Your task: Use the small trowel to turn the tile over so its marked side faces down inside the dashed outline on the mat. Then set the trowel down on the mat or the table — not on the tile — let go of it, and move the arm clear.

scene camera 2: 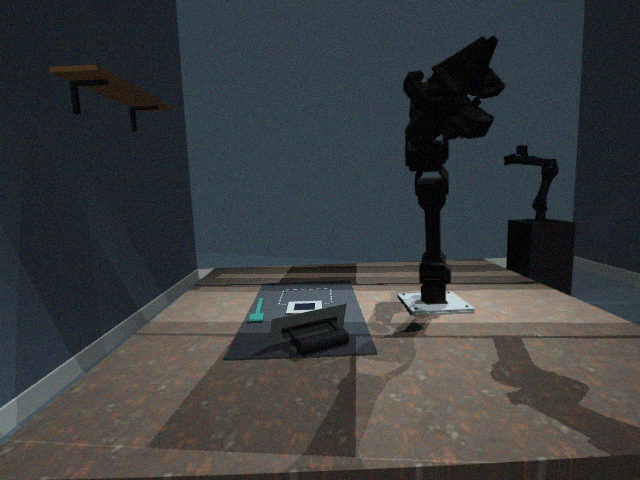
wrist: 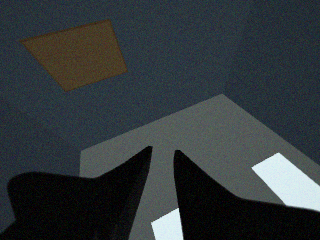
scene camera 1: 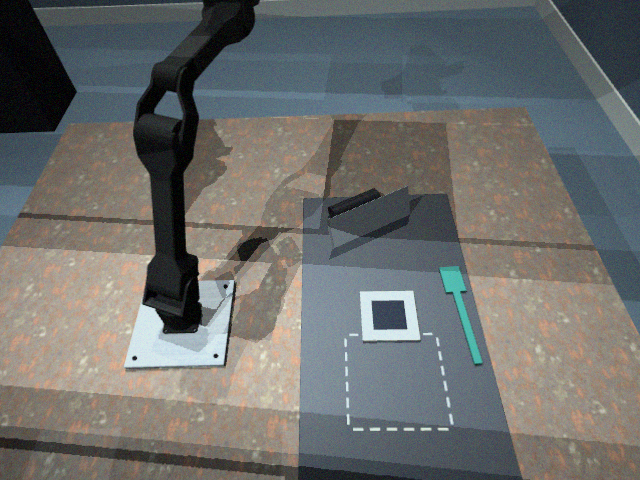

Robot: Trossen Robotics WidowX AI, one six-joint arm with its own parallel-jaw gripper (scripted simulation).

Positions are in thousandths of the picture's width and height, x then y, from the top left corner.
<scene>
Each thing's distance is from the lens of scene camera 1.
green trowel (scene camera 1: 705,578): 95 cm
grey mat (scene camera 1: 612,801): 83 cm
The marked spots on the grey mat and the green trowel are 26 cm apart.
</scene>
